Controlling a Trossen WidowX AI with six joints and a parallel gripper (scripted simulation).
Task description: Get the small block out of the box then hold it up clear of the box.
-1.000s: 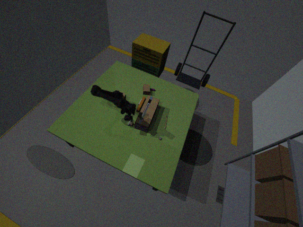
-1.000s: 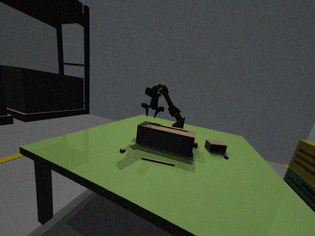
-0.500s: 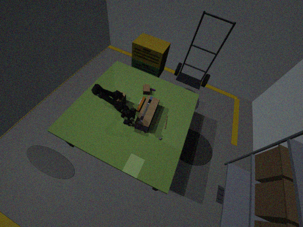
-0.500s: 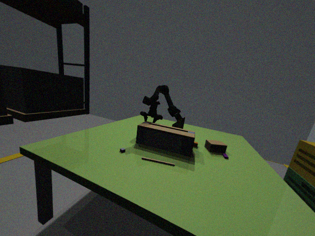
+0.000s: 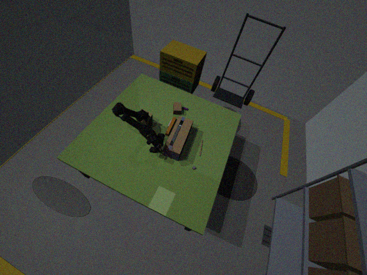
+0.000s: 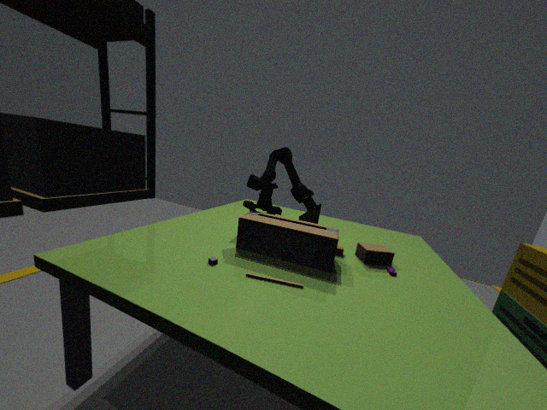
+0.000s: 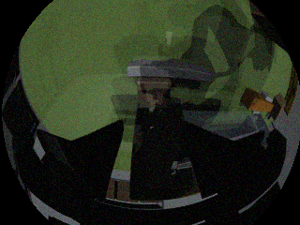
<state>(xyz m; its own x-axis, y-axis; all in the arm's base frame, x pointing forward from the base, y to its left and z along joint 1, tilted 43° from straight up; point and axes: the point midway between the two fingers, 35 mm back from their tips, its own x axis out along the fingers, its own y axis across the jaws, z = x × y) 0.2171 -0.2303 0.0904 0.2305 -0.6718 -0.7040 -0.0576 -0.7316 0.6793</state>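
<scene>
My gripper tip is now 20 mm past the brownish block and 40 mm above it. Round my gripper tip: grey piece 320 mm ahead, 50 mm to the right, 50 mm below; then orange bar 290 mm to the left, 40 mm below; then thin rod 340 mm ahead, 170 mm to the left, 50 mm below.
</scene>
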